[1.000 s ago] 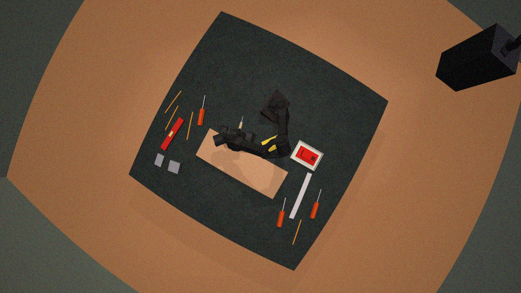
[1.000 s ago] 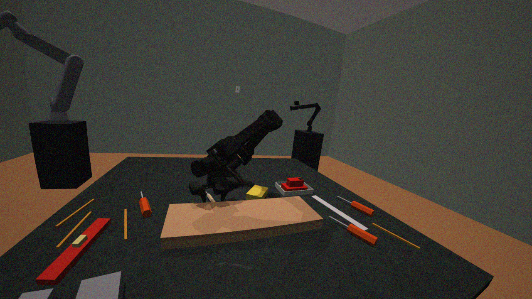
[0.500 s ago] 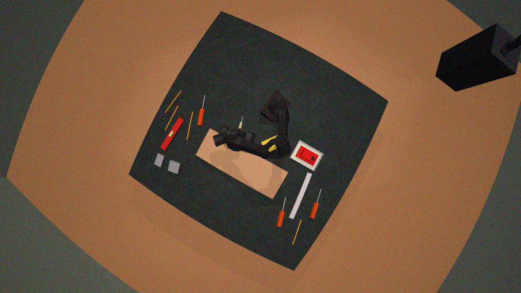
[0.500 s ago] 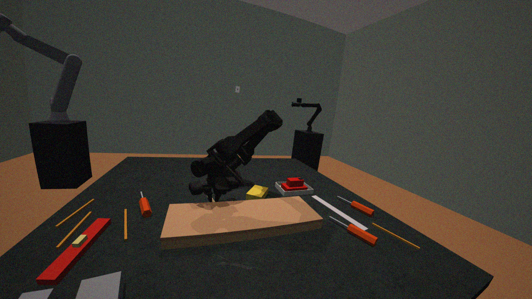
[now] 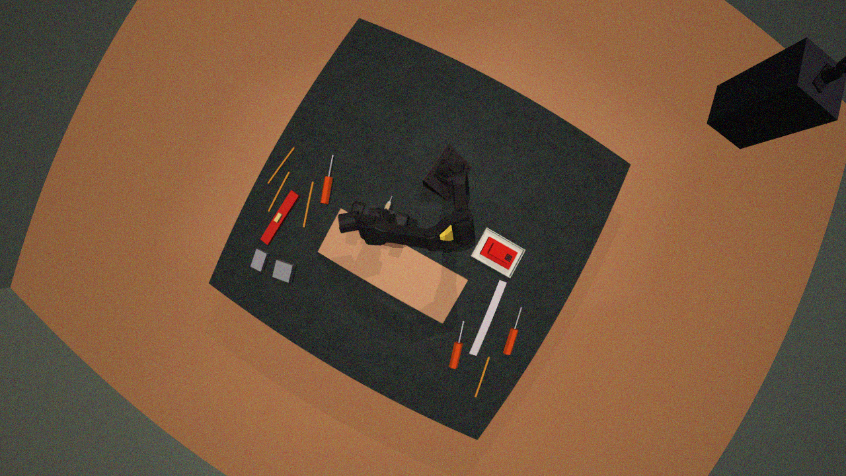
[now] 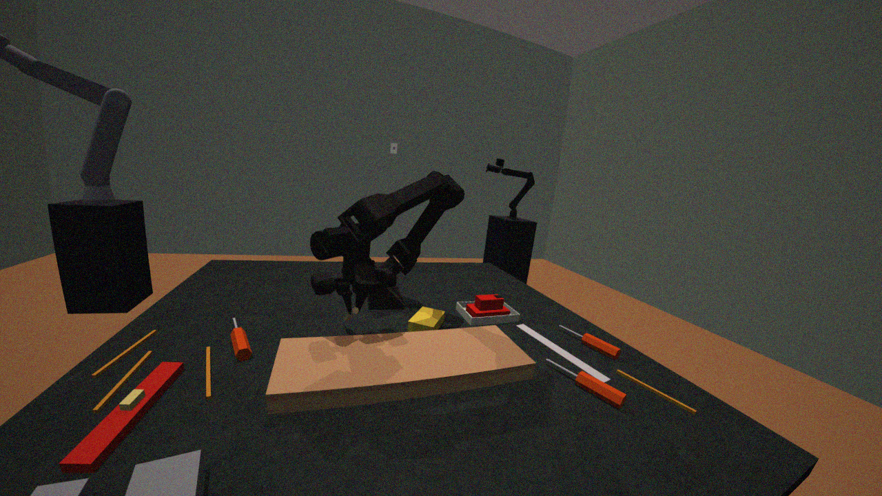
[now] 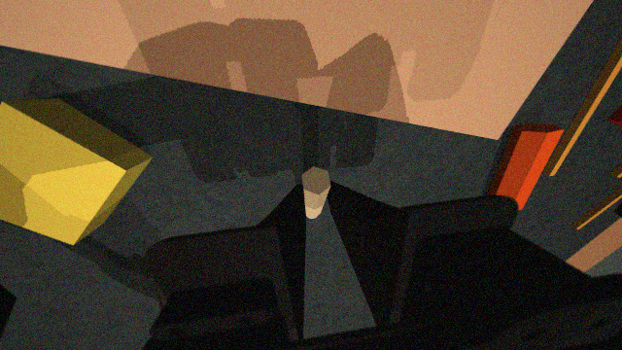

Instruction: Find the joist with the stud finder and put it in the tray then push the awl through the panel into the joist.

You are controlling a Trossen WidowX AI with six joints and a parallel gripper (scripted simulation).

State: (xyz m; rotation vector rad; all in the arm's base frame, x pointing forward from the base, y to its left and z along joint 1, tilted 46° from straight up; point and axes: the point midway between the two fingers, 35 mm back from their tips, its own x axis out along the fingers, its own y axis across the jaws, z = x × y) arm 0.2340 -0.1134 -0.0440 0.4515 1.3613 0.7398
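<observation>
Right now the awl is 5 cm behind my gripper tip, 1 cm to the right of it and 3 cm below it. The rest, counted from my gripper tip: white tray 7 cm behind, 42 cm to the left, 6 cm below; yellow block 4 cm behind, 21 cm to the left, 6 cm below; red level 19 cm ahead, 38 cm to the right, 6 cm below.
</observation>
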